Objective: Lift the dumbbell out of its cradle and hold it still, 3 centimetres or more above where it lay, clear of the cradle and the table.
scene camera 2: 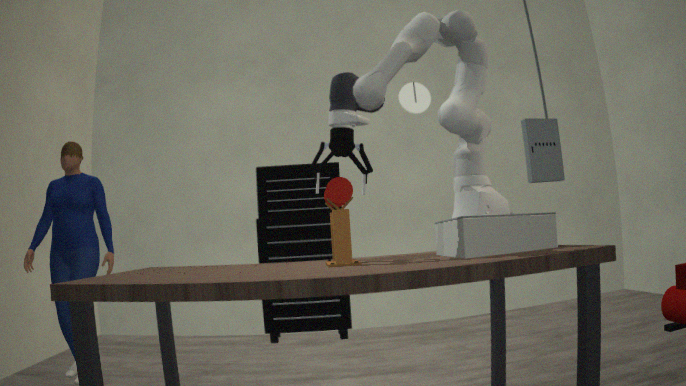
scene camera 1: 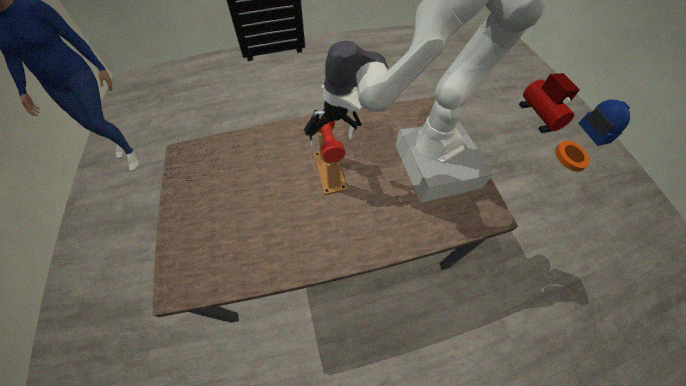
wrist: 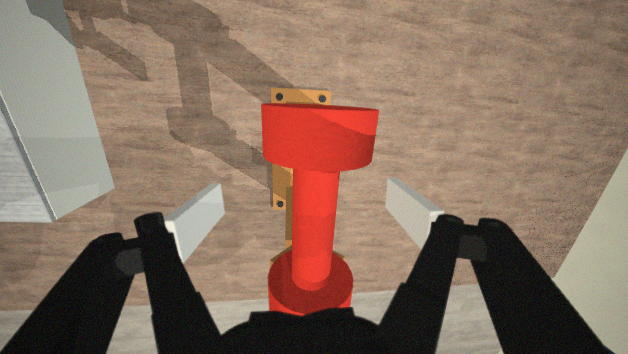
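Observation:
The red dumbbell rests in the orange cradle, which stands on the brown table. My gripper is open and points down over the dumbbell. In the wrist view the handle runs between the two pale fingertips, with a gap on each side. In scene camera 2 the fingertips are about level with the round near head. In the wrist view the far head lies partly behind the gripper body.
The grey robot base block stands on the table to the right of the cradle. A person in blue stands beyond the table's left side. A black drawer cabinet is behind the table.

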